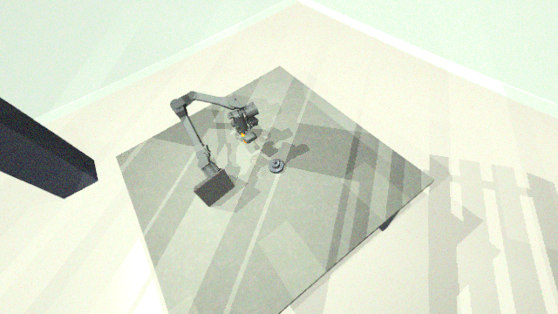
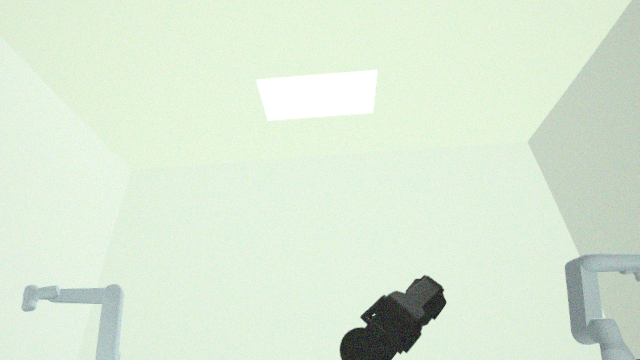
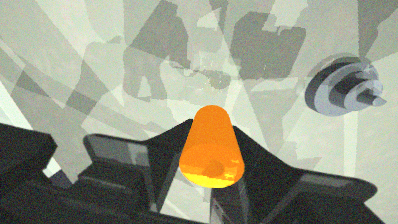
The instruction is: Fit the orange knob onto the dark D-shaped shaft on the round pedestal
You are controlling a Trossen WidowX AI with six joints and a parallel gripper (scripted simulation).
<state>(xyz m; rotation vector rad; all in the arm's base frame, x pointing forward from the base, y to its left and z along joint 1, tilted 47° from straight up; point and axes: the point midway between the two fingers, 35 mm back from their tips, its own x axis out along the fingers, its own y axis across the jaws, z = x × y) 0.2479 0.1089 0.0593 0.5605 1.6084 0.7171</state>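
The round pedestal is 200 mm to the right of my gripper tip, 70 mm below it and 50 mm ahead of it. The rest, counted from my gripper tip: orange knob: 20 mm above.
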